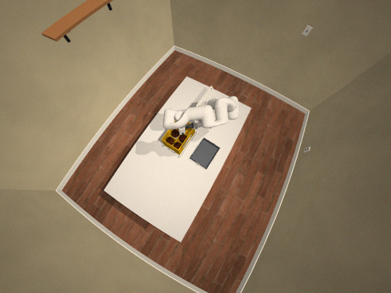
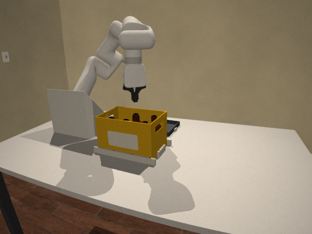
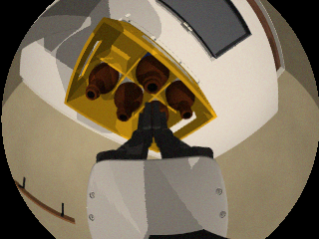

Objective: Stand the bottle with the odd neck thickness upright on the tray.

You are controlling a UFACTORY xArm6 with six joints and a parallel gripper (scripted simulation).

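Right now the glass bottle is 80 mm ahead of my hand, 90 mm to the right of it and 160 mm below it. Also, from my hand: yellow crate 40 mm to the right, 160 mm below; dark grey tray 250 mm to the left, 230 mm below.
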